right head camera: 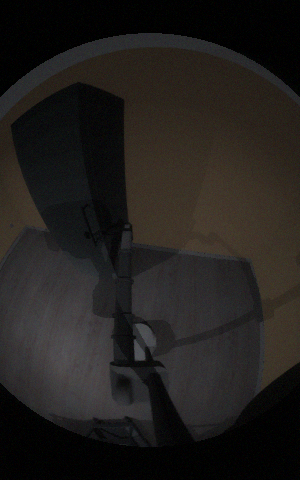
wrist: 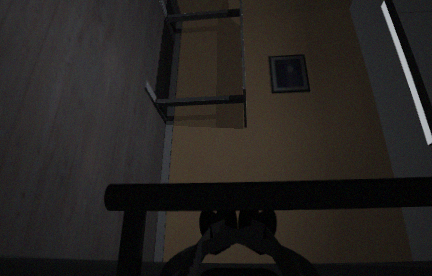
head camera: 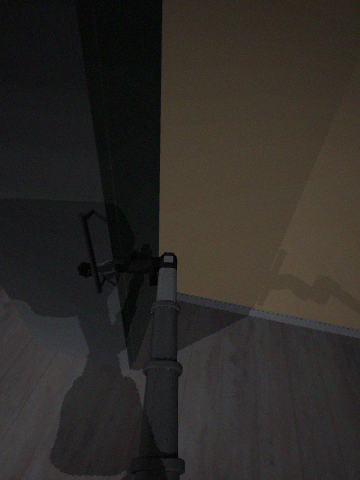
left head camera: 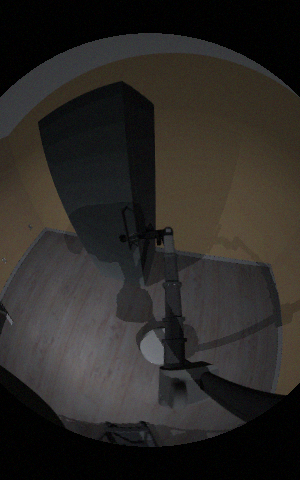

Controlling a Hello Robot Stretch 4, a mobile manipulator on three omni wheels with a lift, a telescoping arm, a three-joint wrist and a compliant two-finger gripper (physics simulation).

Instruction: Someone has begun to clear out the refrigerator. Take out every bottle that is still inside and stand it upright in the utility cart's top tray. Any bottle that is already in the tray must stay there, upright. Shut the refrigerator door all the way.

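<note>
The refrigerator (head camera: 40,125) (left head camera: 87,165) (right head camera: 47,160) is a tall dark block against the wall. Its bar handle (head camera: 88,240) (left head camera: 124,222) (right head camera: 88,220) is on the front face near the right edge; the handle (wrist: 320,194) crosses the wrist view close up. My gripper (head camera: 84,270) (left head camera: 123,238) (right head camera: 88,235) (wrist: 237,217) is at the lower part of the handle, with its fingertips close together and partly behind the bar in the wrist view. No object shows between them. Whether the door is fully shut is too dark to tell. The refrigerator's inside, bottles and tray do not show.
A dark frame (left head camera: 106,435) stands at the bottom edge of the left head view; I cannot tell whether it is the cart. A framed structure with posts (wrist: 200,100) stands by the wall in the wrist view, near a picture (wrist: 289,73). A wall (head camera: 250,150) is beside the refrigerator.
</note>
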